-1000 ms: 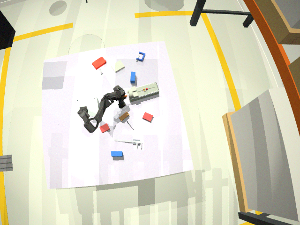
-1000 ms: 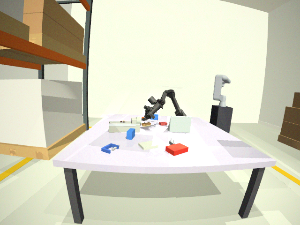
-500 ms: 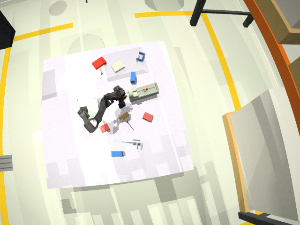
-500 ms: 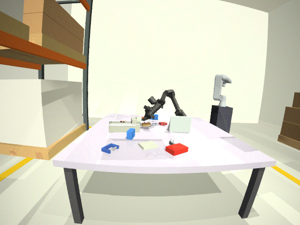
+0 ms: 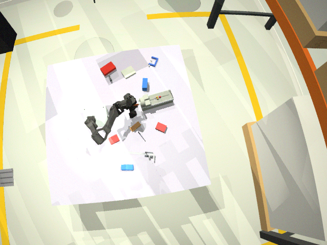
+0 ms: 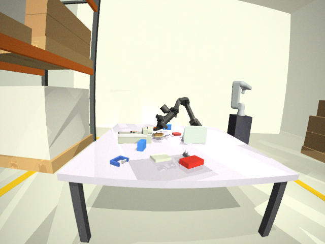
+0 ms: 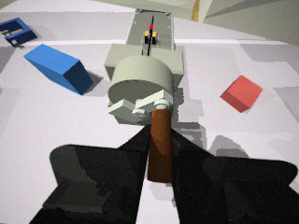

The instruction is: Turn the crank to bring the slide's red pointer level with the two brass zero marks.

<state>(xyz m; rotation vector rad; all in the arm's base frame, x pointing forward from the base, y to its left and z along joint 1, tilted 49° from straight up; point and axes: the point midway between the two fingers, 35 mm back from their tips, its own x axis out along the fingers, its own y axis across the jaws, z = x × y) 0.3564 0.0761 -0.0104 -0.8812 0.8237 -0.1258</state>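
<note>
The crank is 10 mm to the left of my gripper tip and 10 mm above it. Round my gripper tip: red pointer: 180 mm ahead, 60 mm to the left, 10 mm below; then orange-brown crank handle: 20 mm behind, 20 mm above; then brown block: 150 mm to the right, 70 mm below, 30 mm behind.
</note>
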